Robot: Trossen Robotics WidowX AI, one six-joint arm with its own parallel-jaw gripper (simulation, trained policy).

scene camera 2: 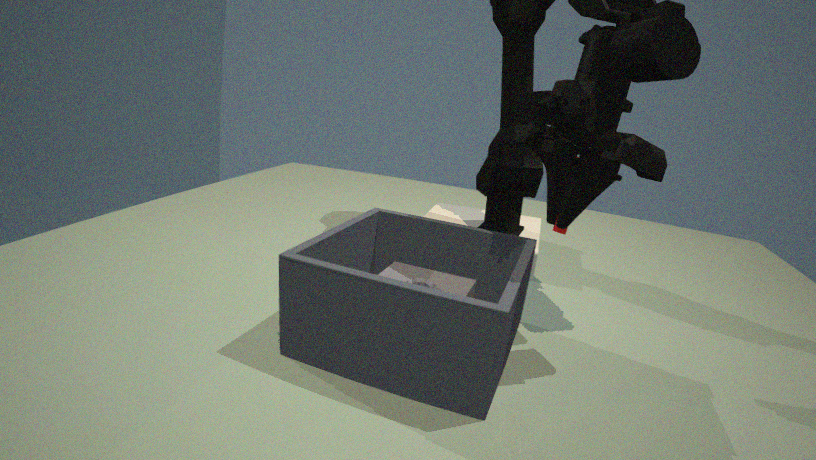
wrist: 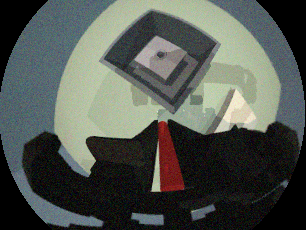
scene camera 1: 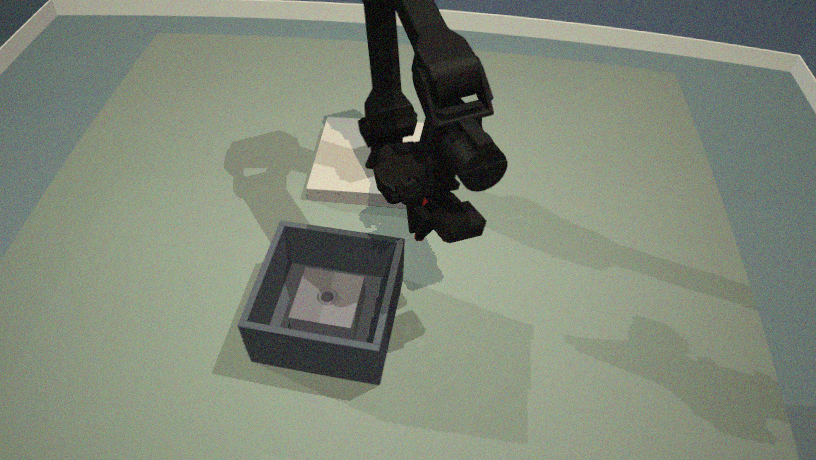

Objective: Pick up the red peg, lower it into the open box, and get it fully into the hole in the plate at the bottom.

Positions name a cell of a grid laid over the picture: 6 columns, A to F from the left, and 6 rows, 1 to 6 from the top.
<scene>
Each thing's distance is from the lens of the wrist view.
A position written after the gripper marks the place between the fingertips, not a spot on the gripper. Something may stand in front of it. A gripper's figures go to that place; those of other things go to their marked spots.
gripper (wrist: D4): 0.10 m
plate (wrist: D2): 0.19 m
</scene>
